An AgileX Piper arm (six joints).
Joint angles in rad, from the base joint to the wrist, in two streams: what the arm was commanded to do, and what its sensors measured. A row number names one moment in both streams.
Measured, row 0:
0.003, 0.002, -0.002, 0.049, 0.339, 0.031
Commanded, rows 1 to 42:
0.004, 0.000, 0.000, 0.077, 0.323, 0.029
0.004, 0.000, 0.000, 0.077, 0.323, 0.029
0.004, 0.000, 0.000, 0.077, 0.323, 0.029
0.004, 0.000, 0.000, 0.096, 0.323, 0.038
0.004, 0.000, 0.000, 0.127, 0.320, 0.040
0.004, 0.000, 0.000, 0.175, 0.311, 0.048
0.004, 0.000, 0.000, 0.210, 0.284, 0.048
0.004, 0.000, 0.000, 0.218, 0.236, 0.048
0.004, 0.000, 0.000, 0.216, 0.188, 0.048
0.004, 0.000, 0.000, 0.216, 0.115, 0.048
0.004, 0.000, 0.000, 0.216, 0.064, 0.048
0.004, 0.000, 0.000, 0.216, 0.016, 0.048
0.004, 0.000, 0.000, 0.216, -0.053, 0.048
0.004, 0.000, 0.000, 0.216, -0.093, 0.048
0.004, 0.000, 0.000, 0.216, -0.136, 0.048
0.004, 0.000, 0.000, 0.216, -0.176, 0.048
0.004, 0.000, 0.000, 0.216, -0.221, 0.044
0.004, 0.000, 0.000, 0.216, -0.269, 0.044
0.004, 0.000, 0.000, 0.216, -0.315, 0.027
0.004, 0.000, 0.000, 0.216, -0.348, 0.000
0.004, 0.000, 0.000, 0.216, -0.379, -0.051
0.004, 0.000, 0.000, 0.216, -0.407, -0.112
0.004, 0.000, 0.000, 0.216, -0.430, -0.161
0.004, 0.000, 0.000, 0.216, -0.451, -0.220
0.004, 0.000, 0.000, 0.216, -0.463, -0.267
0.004, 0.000, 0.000, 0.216, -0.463, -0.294
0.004, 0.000, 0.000, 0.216, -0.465, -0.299
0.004, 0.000, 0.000, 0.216, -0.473, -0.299
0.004, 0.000, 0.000, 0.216, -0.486, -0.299
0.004, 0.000, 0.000, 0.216, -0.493, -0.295
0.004, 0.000, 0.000, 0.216, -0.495, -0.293
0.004, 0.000, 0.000, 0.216, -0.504, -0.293
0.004, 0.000, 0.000, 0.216, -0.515, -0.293
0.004, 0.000, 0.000, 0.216, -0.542, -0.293
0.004, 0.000, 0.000, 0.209, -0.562, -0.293
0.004, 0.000, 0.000, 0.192, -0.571, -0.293
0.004, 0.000, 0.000, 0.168, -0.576, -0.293
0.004, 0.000, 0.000, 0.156, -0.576, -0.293
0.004, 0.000, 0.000, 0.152, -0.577, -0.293
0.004, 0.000, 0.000, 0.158, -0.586, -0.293
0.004, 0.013, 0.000, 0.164, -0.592, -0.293
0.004, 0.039, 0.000, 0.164, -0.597, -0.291
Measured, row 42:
0.003, 0.002, -0.002, 0.174, -0.564, -0.283
